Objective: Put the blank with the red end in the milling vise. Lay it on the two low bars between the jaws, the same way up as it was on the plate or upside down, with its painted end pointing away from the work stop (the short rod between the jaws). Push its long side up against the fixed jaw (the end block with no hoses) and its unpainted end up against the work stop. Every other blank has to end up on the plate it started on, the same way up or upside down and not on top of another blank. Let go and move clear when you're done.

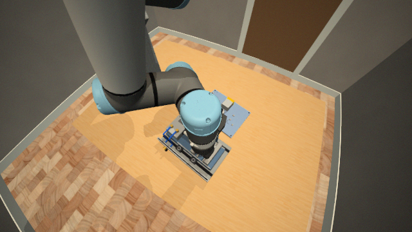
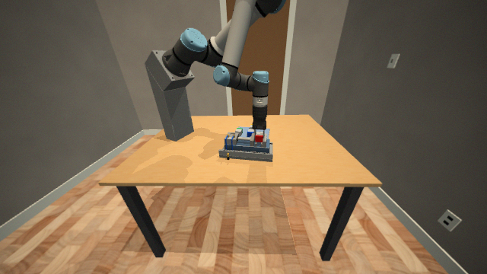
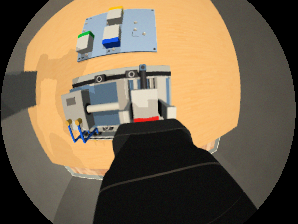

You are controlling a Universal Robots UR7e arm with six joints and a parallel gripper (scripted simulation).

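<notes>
My hand is 20 mm above the red-ended blank. Round my hand: fixed jaw: 30 mm ahead, 20 mm to the right, 40 mm below; milling vise: 60 mm behind, 40 mm to the left, 80 mm below; work stop: 30 mm ahead, 40 mm to the left, 30 mm below.
</notes>
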